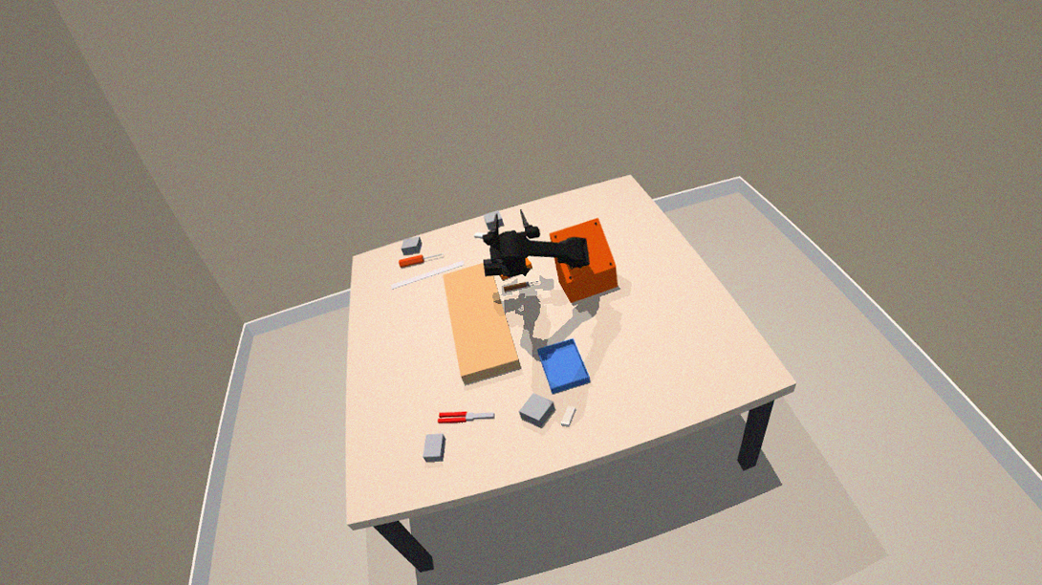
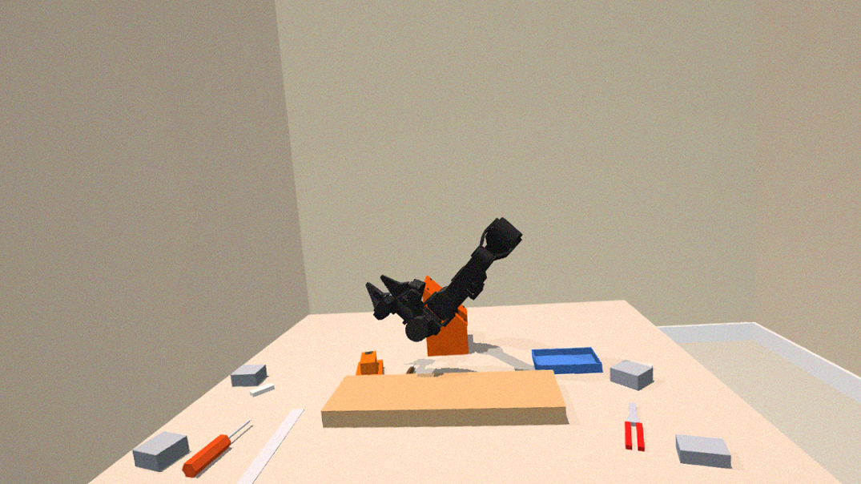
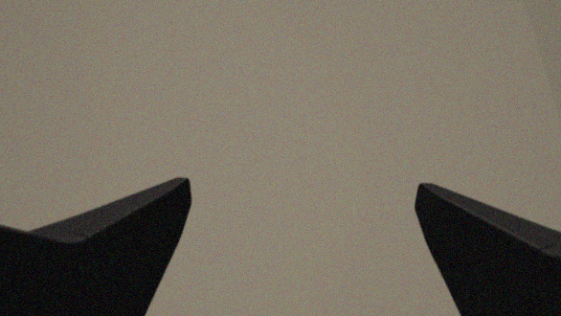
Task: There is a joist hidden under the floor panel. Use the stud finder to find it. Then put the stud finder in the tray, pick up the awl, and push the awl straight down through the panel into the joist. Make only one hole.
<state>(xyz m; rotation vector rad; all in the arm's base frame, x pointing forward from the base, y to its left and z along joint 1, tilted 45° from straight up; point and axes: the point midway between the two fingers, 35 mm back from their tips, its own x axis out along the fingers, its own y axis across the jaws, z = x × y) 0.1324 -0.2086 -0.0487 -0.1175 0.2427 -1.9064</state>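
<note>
The stud finder lies 10 mm ahead of my gripper tip, 30 mm to the right of it and 220 mm below it. The rest, counted from my gripper tip: blue tray (60 mm ahead, 500 mm to the left, 250 mm below); awl (30 mm ahead, 80 mm to the left, 260 mm below); white ruler (330 mm ahead, 210 mm to the right, 260 mm below).
</note>
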